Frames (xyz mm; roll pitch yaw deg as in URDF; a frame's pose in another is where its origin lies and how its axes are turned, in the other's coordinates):
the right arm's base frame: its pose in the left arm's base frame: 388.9 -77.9 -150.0 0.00 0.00 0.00
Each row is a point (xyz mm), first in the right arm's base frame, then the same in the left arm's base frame.
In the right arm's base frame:
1: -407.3 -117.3 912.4
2: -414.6 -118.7 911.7
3: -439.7 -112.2 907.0
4: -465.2 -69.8 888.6
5: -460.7 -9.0 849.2
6: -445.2 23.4 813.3
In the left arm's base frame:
1: -18.4 -195.2 762.4
2: -25.7 -196.6 761.7
3: -50.8 -190.1 757.0
4: -76.3 -147.7 738.6
5: -71.8 -86.9 699.2
6: -56.3 -54.5 663.3

